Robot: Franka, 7 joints.
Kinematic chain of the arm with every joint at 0, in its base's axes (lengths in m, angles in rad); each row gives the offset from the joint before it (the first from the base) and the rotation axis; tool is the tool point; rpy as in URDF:
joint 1: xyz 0 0 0.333 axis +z
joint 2: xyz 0 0 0 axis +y
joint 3: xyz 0 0 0.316 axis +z
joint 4: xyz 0.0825 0 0 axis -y
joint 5: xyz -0.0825 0 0.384 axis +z
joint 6: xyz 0 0 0 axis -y
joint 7: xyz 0.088 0 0 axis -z
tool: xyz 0 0 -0.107 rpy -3.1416 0 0
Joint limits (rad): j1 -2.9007..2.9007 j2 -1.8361..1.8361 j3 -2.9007..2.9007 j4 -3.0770..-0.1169 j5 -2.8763..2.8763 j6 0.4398..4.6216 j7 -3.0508..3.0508
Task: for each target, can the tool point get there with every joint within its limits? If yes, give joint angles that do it. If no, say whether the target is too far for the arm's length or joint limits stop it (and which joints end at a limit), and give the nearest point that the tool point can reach.
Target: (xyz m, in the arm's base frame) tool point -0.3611 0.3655 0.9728
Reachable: yes | joints -0.9888 -1.1199 -0.4748 -0.7060 1.2319 1.8582 0.7963
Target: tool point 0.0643 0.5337 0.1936
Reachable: yes | joints 0.1500 1.1310 1.2226 -2.2088 0.8029 2.4445 2.4318
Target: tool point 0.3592 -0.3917 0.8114
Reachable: yes | joints -2.4106 -0.1066 1.3593 -1.2307 0.6994 1.5935 1.1980
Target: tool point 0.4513 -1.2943 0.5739
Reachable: no: too far | nearest point 0.2782 -0.7978 0.4815 | short by 0.534 m
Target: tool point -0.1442 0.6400 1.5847
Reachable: no: too far | nearest point -0.0875 0.3885 1.0929 | short by 0.555 m
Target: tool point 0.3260 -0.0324 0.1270
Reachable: yes | joints -2.1013 -0.4506 2.1953 -2.6909 -0.0607 2.3099 -2.2304
